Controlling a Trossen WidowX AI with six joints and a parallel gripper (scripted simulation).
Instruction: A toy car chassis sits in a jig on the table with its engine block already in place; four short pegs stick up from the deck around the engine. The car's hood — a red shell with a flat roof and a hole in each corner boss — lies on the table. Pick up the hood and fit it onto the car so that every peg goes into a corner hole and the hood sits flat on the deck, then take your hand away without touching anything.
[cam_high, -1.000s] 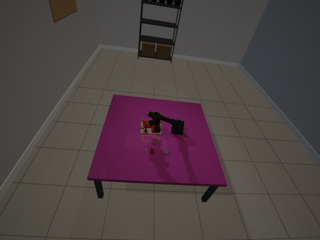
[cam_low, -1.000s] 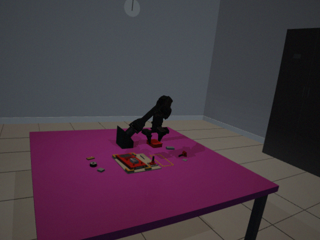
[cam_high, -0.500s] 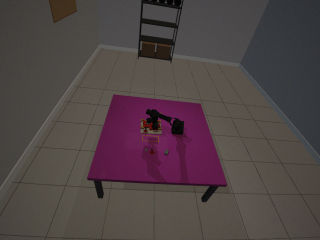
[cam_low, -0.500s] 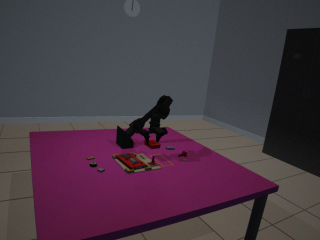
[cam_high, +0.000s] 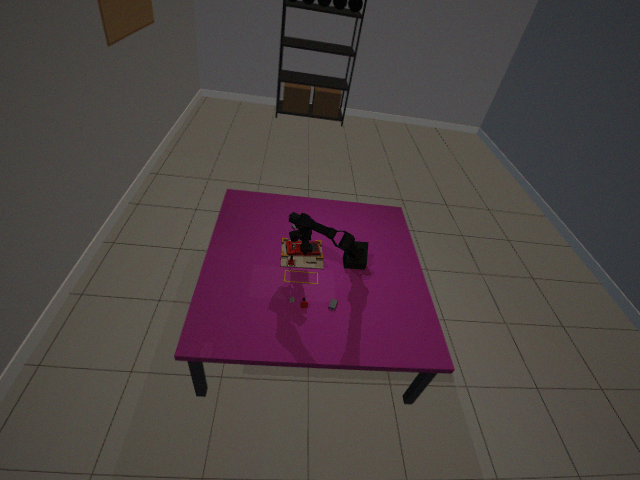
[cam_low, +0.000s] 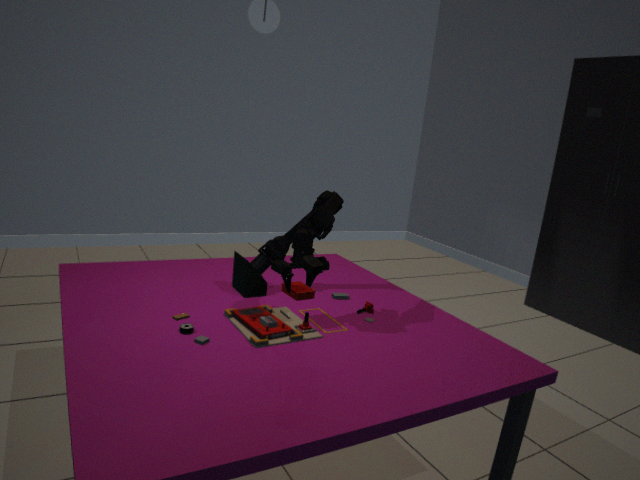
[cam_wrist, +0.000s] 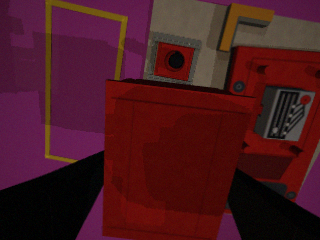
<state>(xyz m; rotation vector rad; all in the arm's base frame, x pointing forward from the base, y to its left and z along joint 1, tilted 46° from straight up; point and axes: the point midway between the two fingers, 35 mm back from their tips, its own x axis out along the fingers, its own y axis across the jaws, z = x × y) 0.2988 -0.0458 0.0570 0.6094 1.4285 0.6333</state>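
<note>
The grey engine block lies 3 cm ahead of my gripper tip, 11 cm to the right of it and 9 cm below it. Also, from my gripper tip: black wheel (5 cm behind, 34 cm to the right, 10 cm below); then beige jig (9 cm to the right, 10 cm below); then red hood (right at my gripper tip).
</note>
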